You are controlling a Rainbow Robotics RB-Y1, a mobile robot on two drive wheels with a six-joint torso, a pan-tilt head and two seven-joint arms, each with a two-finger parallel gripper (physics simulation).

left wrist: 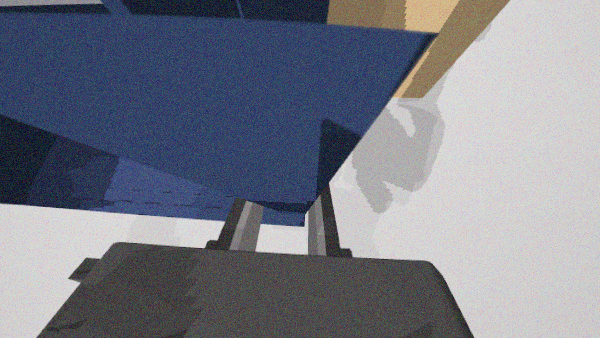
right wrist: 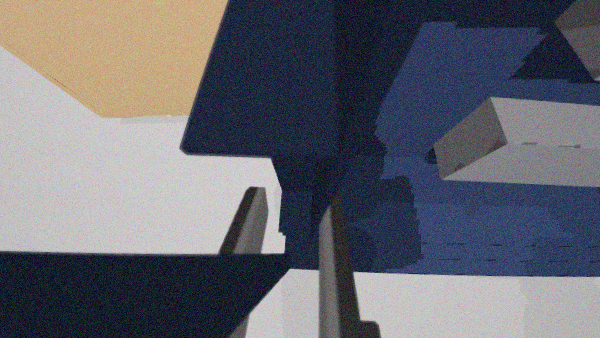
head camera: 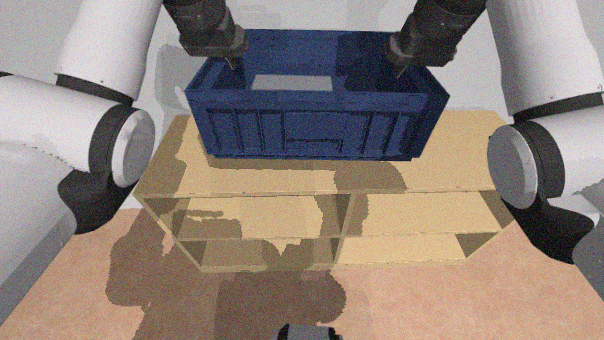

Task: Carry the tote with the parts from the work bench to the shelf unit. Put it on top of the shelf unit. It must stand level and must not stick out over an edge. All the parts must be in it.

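Places are measured from the robot's base along level axes (x ahead, y left, z up), in centimetres.
Pixels of known places: left gripper, fingertip midpoint: (head camera: 226, 66); right gripper, fingertip midpoint: (right wrist: 293, 201) (head camera: 403, 74).
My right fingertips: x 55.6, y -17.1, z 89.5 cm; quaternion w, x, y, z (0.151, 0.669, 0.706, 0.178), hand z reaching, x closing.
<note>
Behind a point stands the place of what it marks.
The blue tote (head camera: 315, 125) @(x 39.0, y 0.7, z 88.3 cm) (left wrist: 200, 90) (right wrist: 280, 75) looks about level over the top board of the wooden shelf unit (head camera: 450, 150) @(x 64.5, y -42.7, z 61.1 cm) (left wrist: 430, 15) (right wrist: 110, 50) @(x 69.2, y -50.0, z 61.1 cm). Its front bottom edge shows behind the board's front edge. Whether it touches the board I cannot tell. A light grey part (head camera: 292, 82) @(x 59.7, y 6.5, z 84.9 cm) (right wrist: 545, 130) @(x 56.2, y 0.5, z 83.6 cm) lies in the tote; another greyish part (right wrist: 582, 30) @(x 50.2, y -4.2, z 82.5 cm) shows at the top right of the right wrist view. The tote's walls hide the rest. My left gripper (head camera: 231, 64) @(x 56.1, y 20.2, z 90.2 cm) (left wrist: 289, 170) @(x 56.1, y 20.2, z 90.2 cm) and right gripper (head camera: 399, 72) @(x 55.6, y -17.1, z 89.5 cm) (right wrist: 296, 200) @(x 55.6, y -17.1, z 89.5 cm) are shut on its two end walls.
The shelf unit has open compartments at its front, split by an upright divider (head camera: 345, 220) @(x 47.0, y -10.4, z 44.9 cm). A pale wall (head camera: 170, 75) @(x 80.6, y 50.0, z 75.5 cm) stands behind it. Pinkish floor (head camera: 425, 300) @(x 35.9, y -50.2, z 0.1 cm) lies in front. My forearms flank the tote and the unit, with shadows across both board and floor.
</note>
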